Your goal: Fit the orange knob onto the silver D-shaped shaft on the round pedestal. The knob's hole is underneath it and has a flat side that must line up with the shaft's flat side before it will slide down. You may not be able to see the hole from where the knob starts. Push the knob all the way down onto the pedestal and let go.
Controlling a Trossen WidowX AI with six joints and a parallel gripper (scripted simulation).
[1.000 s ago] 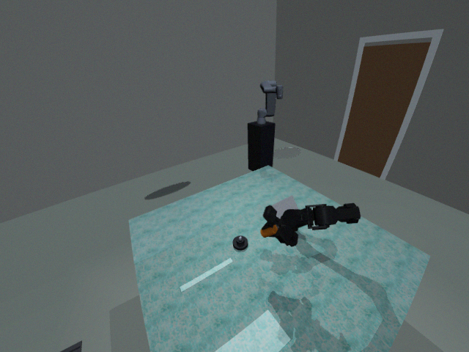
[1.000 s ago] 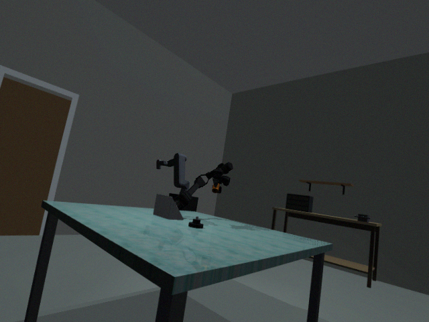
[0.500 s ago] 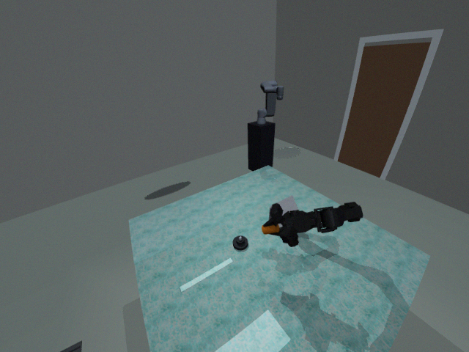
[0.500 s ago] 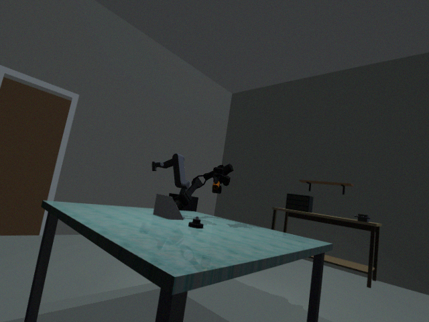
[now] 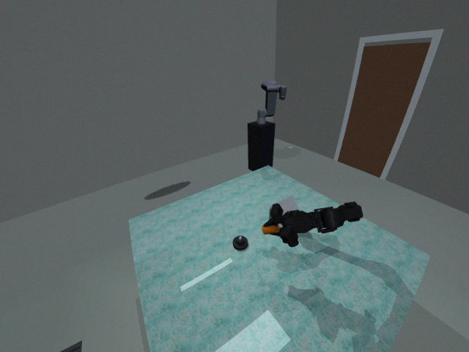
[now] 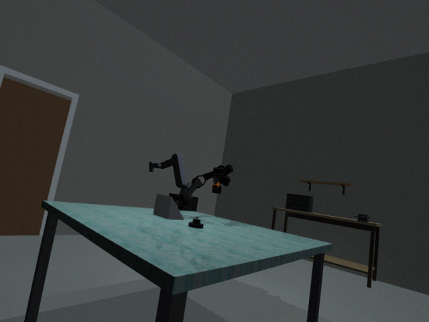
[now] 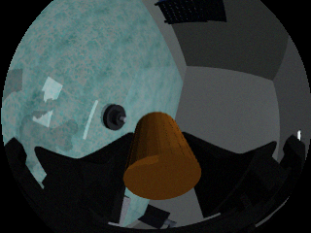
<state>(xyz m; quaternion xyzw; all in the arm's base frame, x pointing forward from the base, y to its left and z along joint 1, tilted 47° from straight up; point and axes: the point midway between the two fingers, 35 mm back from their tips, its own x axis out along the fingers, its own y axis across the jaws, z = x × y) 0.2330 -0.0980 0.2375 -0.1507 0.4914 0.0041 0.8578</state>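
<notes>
The orange knob is 20 mm behind my gripper tip, 20 mm to the left of it and 20 mm above it. Round my gripper tip: round black pedestal 20 mm ahead, 160 mm to the right, 220 mm below.
</notes>
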